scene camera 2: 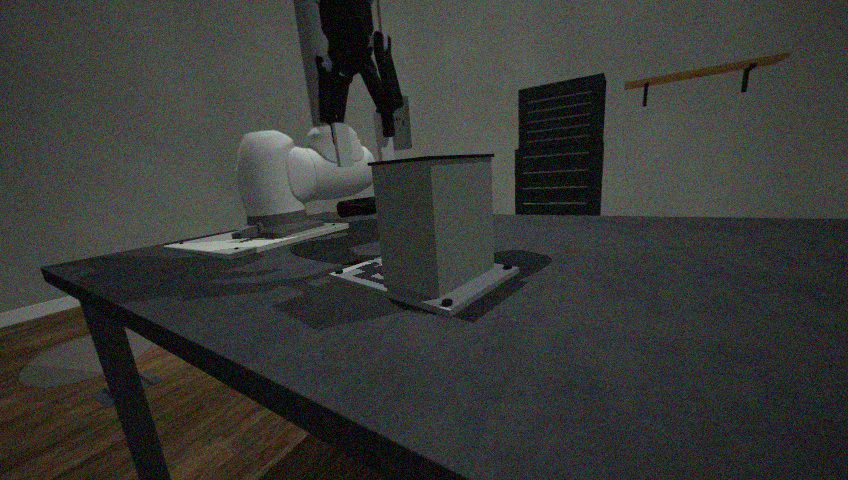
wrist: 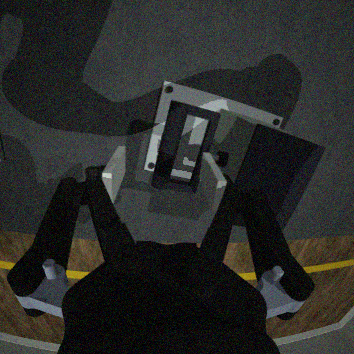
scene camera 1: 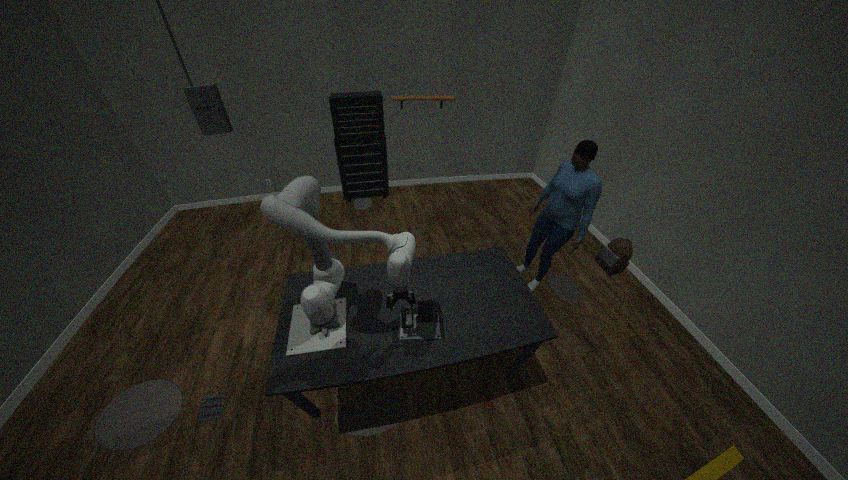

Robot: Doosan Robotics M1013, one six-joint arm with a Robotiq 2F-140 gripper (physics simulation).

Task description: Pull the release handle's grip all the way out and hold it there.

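The release handle's grip, a black rectangular frame point(wrist: 168, 140), lies beside its housing in the wrist view; in scene camera 2 its black bar point(scene camera 2: 357, 206) sticks out from the housing's left side. The housing point(scene camera 1: 427, 311) point(scene camera 2: 437, 220) point(wrist: 272, 175) is a grey-green box with a black top, on a pale base plate point(scene camera 2: 482, 284) point(wrist: 245, 111). My gripper point(scene camera 1: 401, 304) point(scene camera 2: 364, 151) point(wrist: 163, 161) points down, partly open and empty. Its fingertips are above the grip's level, apart from it. In the wrist view they appear on either side of the grip's lower end.
The dark table point(scene camera 1: 476, 285) point(scene camera 2: 595, 333) carries the arm's white mounting plate point(scene camera 1: 297, 342) point(scene camera 2: 208, 245). A small black knob point(wrist: 222, 159) shows between grip and housing top. A person in blue point(scene camera 1: 572, 190) stands beyond the table's right end. A dark rack point(scene camera 1: 384, 166) point(scene camera 2: 602, 136) stands behind.
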